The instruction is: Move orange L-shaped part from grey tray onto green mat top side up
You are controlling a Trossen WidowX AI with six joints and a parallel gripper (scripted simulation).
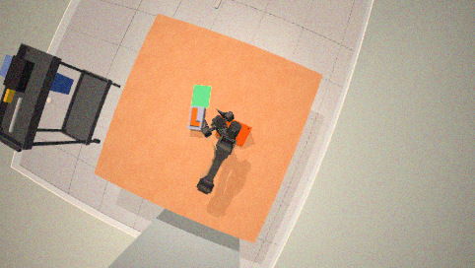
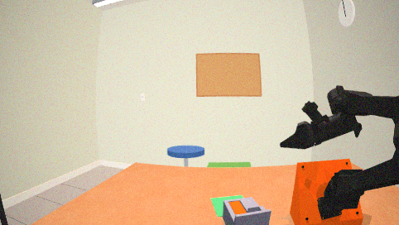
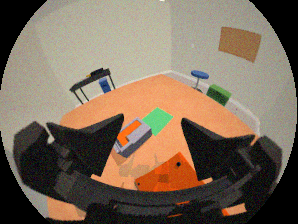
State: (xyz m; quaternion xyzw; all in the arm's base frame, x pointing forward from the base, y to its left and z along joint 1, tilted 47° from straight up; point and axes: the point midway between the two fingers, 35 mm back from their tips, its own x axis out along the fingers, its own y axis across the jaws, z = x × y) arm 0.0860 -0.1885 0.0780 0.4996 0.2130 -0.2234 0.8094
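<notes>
My gripper tip is now 190 mm above the orange L-shaped part, 110 mm short of it and 60 mm to the right of it. From my gripper tip the other things lie so: green mat: 250 mm below, 140 mm ahead, 110 mm to the right.
</notes>
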